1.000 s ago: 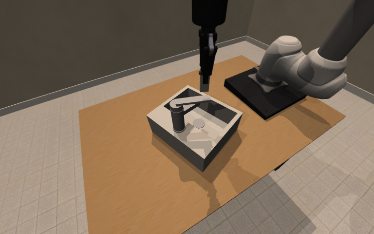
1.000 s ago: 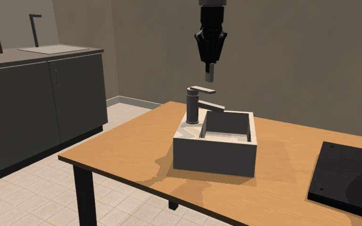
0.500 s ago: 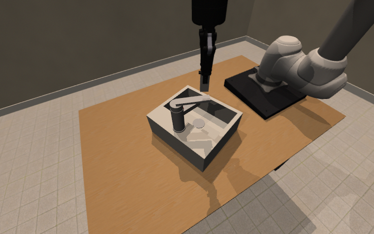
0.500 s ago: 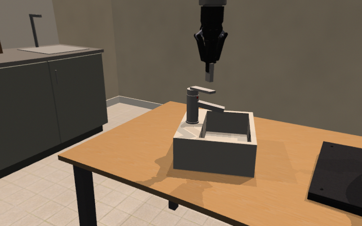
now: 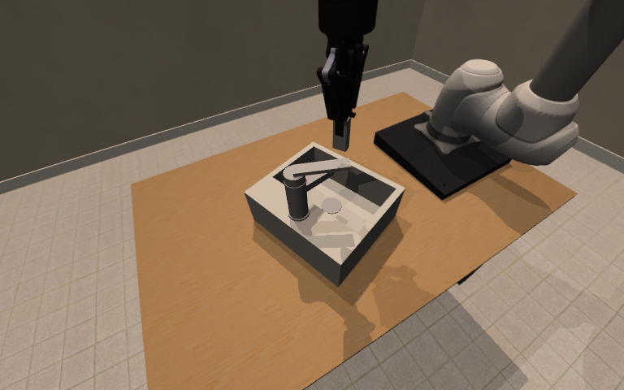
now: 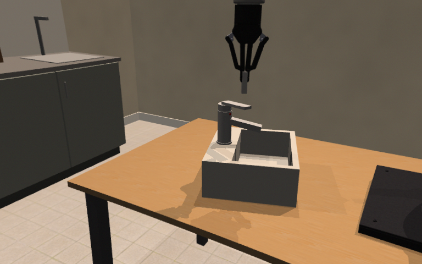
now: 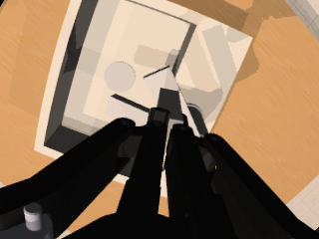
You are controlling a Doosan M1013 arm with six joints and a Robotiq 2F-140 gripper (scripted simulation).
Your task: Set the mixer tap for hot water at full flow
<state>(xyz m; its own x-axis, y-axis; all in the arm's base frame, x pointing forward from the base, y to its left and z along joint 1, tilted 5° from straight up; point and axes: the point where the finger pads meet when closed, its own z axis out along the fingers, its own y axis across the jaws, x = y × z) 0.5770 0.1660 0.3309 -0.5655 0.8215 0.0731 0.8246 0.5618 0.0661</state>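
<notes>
My gripper is now 80 mm above the flat lever, 30 mm short of it and 10 mm to the left of it. From my hand the other things lie so: grey mixer tap (130 mm below, 60 mm ahead, 30 mm to the right); square sink basin (320 mm below, 80 mm to the right, 20 mm behind).
</notes>
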